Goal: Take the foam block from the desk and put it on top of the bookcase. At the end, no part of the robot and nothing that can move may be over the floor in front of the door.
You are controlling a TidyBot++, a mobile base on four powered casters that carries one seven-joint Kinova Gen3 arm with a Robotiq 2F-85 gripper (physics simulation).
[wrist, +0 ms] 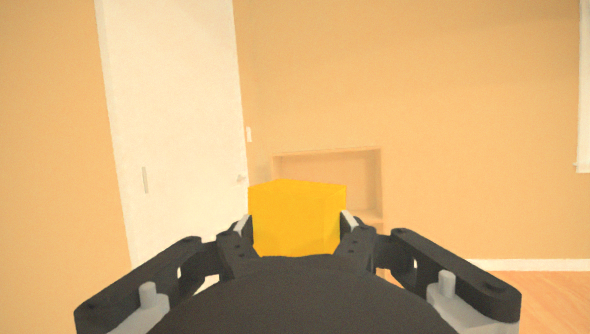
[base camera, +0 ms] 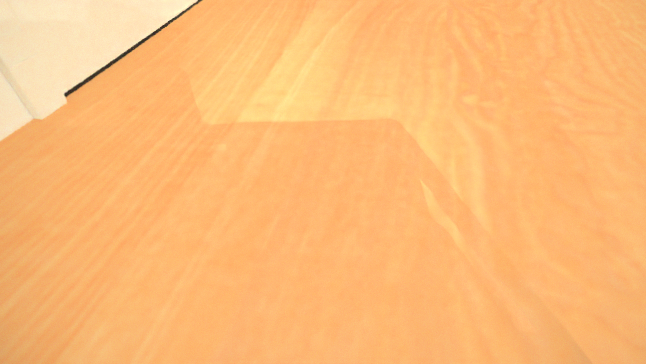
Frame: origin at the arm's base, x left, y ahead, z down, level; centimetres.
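Where they show: gripper, fingertip midpoint: (wrist: 296, 224).
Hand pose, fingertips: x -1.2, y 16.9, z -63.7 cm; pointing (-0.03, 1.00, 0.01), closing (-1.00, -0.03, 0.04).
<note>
Things, the pixels of their top centre, and the offset from my fingertips. "*": a spot on its surface instead. Level surfaces: height alone.
- yellow foam block, middle of its top: (wrist: 293, 182) dx +0.0, dy +0.0, dz -3.2 cm
- wooden floor, its level: dz +103.4 cm
- door foot, surface spot: (base camera: 75, 40) * dx +47.0, dy +61.9, dz +96.0 cm
The yellow foam block (wrist: 297, 217) is between the fingers at the middle of the wrist view. My gripper (wrist: 296, 224) is shut on it, with one finger pad against each side. The bookcase (wrist: 377, 182) is a wood-coloured open case against the far wall, beyond the block; the block hides part of its lower left. The white door (wrist: 175, 125) is to the left of the bookcase. The desk does not show in either view.
The base camera shows wooden floor (base camera: 320, 225) with a shadow on it. A white panel or door foot (base camera: 75, 40) stands at the upper left, with a dark line along its bottom. In the wrist view a white skirting board (wrist: 535, 265) runs along the wall at the right, below a window edge (wrist: 584, 100).
</note>
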